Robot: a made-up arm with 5 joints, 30 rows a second.
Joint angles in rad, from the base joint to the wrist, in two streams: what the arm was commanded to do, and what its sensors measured. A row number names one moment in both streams.
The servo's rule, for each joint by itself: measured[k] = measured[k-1] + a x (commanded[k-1-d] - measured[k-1]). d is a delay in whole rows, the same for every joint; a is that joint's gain. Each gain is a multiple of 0.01, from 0.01 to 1. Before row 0 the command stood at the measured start. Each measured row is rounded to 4 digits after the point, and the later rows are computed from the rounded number. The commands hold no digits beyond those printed.
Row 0, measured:
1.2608, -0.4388, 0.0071, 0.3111, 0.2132
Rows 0 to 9, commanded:
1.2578, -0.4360, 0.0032, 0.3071, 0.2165
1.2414, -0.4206, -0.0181, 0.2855, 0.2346
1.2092, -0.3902, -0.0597, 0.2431, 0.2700
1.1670, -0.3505, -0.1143, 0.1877, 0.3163
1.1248, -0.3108, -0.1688, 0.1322, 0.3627
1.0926, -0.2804, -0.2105, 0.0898, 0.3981
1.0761, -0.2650, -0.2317, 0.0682, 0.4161
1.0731, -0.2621, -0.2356, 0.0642, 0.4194
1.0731, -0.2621, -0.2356, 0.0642, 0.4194
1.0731, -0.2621, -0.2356, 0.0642, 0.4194
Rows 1 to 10, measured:
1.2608, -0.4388, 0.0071, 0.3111, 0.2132
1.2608, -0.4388, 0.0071, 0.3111, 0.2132
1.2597, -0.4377, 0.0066, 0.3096, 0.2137
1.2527, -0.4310, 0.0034, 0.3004, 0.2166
1.2362, -0.4151, -0.0048, 0.2786, 0.2241
1.2099, -0.3899, -0.0190, 0.2441, 0.2370
1.1776, -0.3591, -0.0385, 0.2016, 0.2546
1.1453, -0.3284, -0.0609, 0.1591, 0.2747
1.1190, -0.3037, -0.0831, 0.1246, 0.2945
1.1016, -0.2875, -0.1029, 0.1016, 0.3120
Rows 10 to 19, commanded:
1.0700, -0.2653, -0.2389, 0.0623, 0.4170
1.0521, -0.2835, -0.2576, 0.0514, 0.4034
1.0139, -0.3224, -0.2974, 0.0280, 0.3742
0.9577, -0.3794, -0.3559, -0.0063, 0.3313
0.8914, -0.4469, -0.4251, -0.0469, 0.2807
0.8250, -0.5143, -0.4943, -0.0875, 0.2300
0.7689, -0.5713, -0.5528, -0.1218, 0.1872
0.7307, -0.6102, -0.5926, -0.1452, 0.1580
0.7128, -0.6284, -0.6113, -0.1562, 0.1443
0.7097, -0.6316, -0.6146, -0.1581, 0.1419
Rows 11 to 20, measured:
1.0908, -0.2776, -0.1202, 0.0874, 0.3270
1.0841, -0.2716, -0.1352, 0.0786, 0.3399
1.0787, -0.2691, -0.1487, 0.0724, 0.3507
1.0686, -0.2747, -0.1629, 0.0644, 0.3581
1.0478, -0.2933, -0.1804, 0.0506, 0.3604
1.0136, -0.3269, -0.2032, 0.0290, 0.3563
0.9672, -0.3737, -0.2320, 0.0002, 0.3457
0.9132, -0.4285, -0.2661, -0.0331, 0.3295
0.8584, -0.4842, -0.3034, -0.0668, 0.3096
0.8099, -0.5333, -0.3410, -0.0966, 0.2884

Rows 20 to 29, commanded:
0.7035, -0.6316, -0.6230, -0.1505, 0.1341
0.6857, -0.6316, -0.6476, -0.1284, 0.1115
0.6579, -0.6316, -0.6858, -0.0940, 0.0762
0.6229, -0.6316, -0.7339, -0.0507, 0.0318
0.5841, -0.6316, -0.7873, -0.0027, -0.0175
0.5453, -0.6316, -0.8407, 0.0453, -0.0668
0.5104, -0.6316, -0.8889, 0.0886, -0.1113
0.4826, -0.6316, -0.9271, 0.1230, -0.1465
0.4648, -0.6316, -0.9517, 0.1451, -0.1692
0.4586, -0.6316, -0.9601, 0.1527, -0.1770
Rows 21 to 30, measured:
0.7730, -0.5704, -0.3761, -0.1192, 0.2682
0.7489, -0.5943, -0.4071, -0.1340, 0.2505
0.7316, -0.6088, -0.4352, -0.1403, 0.2342
0.7142, -0.6177, -0.4628, -0.1358, 0.2170
0.6928, -0.6231, -0.4918, -0.1199, 0.1973
0.6662, -0.6264, -0.5233, -0.0936, 0.1741
0.6350, -0.6284, -0.5576, -0.0591, 0.1473
0.6009, -0.6296, -0.5944, -0.0194, 0.1173
0.5665, -0.6304, -0.6327, 0.0216, 0.0853
0.5346, -0.6309, -0.6710, 0.0601, 0.0528

